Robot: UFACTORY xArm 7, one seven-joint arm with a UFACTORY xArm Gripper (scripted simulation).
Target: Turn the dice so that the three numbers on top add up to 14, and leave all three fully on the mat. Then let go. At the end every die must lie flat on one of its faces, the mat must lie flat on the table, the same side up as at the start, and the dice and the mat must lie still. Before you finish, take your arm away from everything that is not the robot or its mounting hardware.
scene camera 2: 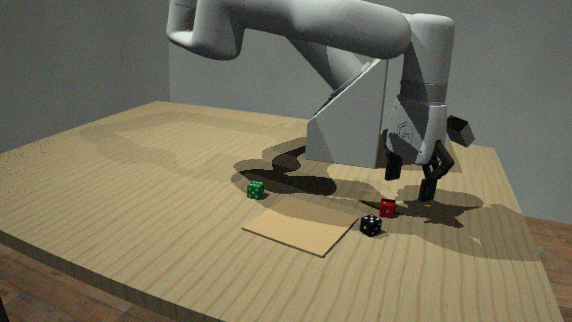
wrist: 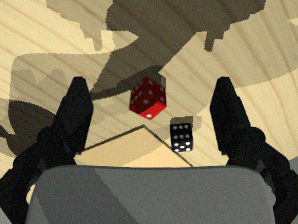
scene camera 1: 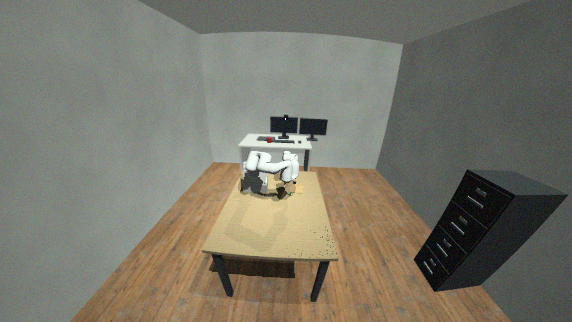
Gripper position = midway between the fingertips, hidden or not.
Note:
I see my gripper [scene camera 2: 408, 189], a red die [wrist: 148, 98] and a tan mat [scene camera 2: 311, 228].
The tan mat shows as well in the wrist view [wrist: 140, 147]. My gripper is seen too in the wrist view [wrist: 151, 91].

